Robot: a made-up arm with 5 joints. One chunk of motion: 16 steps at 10 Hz.
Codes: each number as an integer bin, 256 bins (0 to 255) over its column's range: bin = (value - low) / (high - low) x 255, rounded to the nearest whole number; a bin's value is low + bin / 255 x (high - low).
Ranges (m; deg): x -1..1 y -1..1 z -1..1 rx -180..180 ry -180..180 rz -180..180
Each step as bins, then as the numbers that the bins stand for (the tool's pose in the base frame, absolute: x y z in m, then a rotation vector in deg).
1 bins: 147 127 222 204 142 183
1 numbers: 0.1529 -0.0039 0.7412 108.00 20.47 78.35
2 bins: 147 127 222 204 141 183
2 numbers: 0.1529 -0.0039 0.7412 108.00 19.06 78.35
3 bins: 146 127 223 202 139 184
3 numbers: 0.1451 -0.0039 0.7490 105.18 16.24 79.76
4 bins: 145 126 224 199 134 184
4 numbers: 0.1373 -0.0118 0.7569 100.94 9.18 79.76
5 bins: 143 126 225 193 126 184
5 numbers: 0.1216 -0.0118 0.7647 92.47 -2.12 79.76
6 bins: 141 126 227 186 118 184
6 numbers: 0.1059 -0.0118 0.7804 82.59 -13.41 79.76
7 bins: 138 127 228 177 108 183
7 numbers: 0.0824 -0.0039 0.7882 69.88 -27.53 78.35
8 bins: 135 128 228 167 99 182
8 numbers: 0.0588 0.0039 0.7882 55.76 -40.24 76.94
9 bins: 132 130 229 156 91 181
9 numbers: 0.0353 0.0196 0.7961 40.24 -51.53 75.53
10 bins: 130 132 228 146 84 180
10 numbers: 0.0196 0.0353 0.7882 26.12 -61.41 74.12
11 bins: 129 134 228 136 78 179
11 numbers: 0.0118 0.0510 0.7882 12.00 -69.88 72.71
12 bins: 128 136 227 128 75 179
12 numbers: 0.0039 0.0667 0.7804 0.71 -74.12 72.71
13 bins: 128 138 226 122 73 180
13 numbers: 0.0039 0.0824 0.7725 -7.76 -76.94 74.12
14 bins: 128 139 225 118 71 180
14 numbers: 0.0039 0.0902 0.7647 -13.41 -79.76 74.12
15 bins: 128 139 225 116 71 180
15 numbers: 0.0039 0.0902 0.7647 -16.24 -79.76 74.12
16 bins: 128 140 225 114 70 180
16 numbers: 0.0039 0.0980 0.7647 -19.06 -81.18 74.12
